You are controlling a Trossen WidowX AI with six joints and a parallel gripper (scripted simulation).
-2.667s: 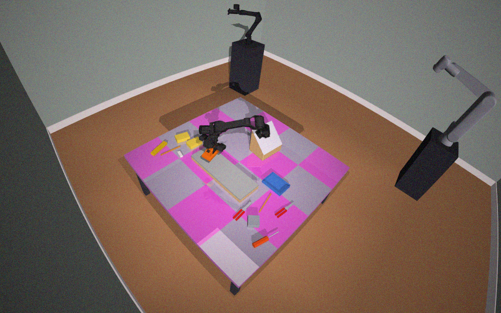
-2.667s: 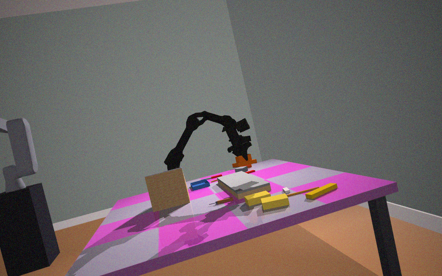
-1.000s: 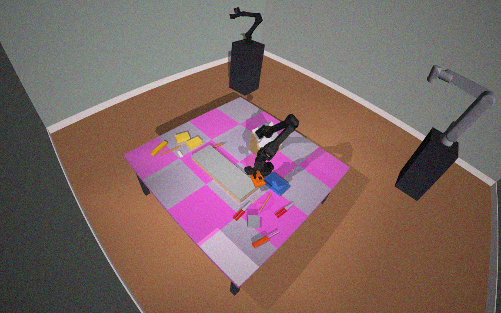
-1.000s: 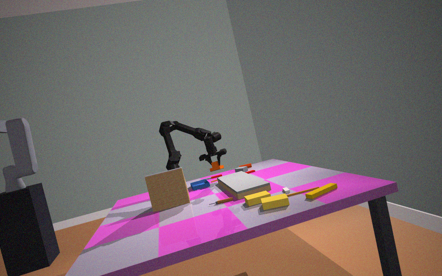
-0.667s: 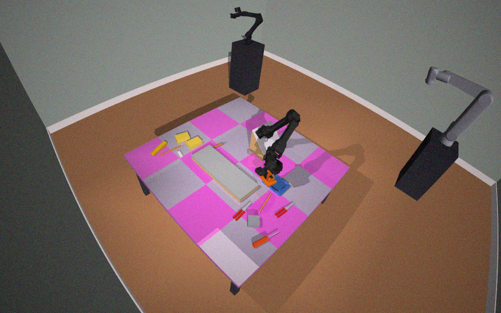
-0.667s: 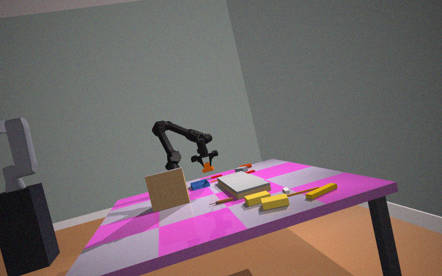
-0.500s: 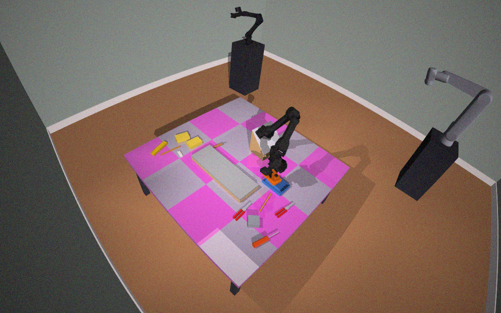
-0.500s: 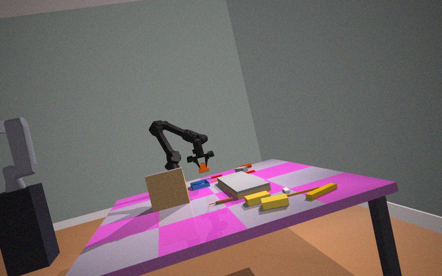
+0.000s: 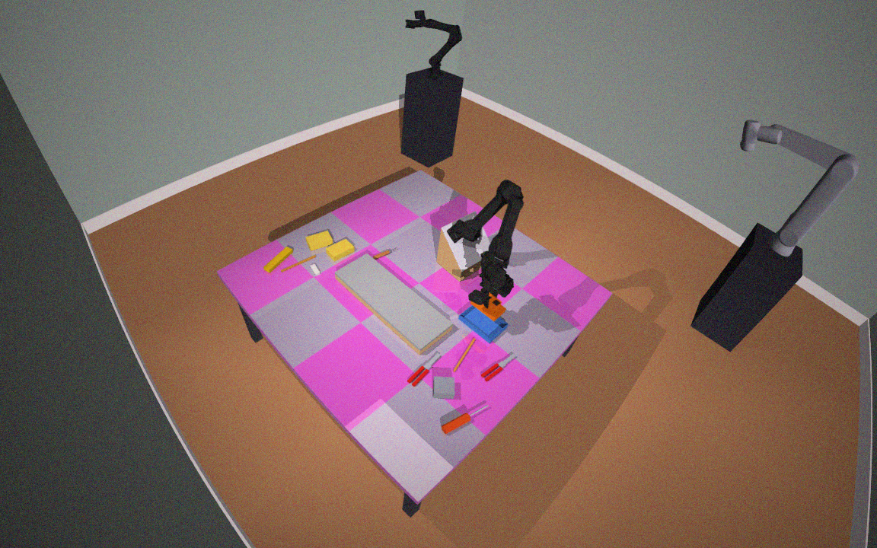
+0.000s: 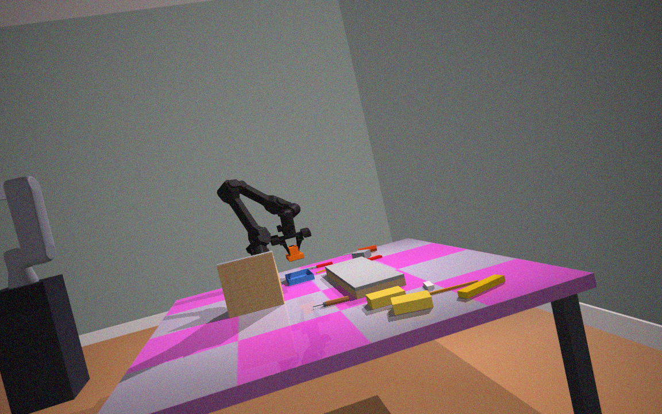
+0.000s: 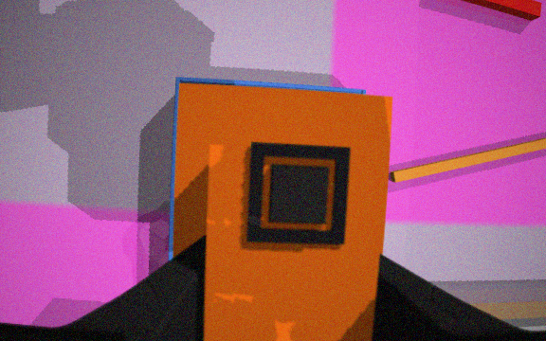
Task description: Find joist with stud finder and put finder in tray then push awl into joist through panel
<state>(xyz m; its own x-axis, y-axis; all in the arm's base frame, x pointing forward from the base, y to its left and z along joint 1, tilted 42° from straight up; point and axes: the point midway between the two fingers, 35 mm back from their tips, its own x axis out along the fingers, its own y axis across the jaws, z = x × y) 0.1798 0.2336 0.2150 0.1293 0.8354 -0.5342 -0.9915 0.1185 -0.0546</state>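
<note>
Right now my gripper tip is 1 cm to the left of the blue tray and 11 cm above it. The rest, counted from my gripper tip: square indicator 2 cm to the left, 3 cm above; then grey cube 34 cm ahead, 7 cm to the left, 11 cm below; then orange stud finder 1 cm to the left, 2 cm above.
</note>
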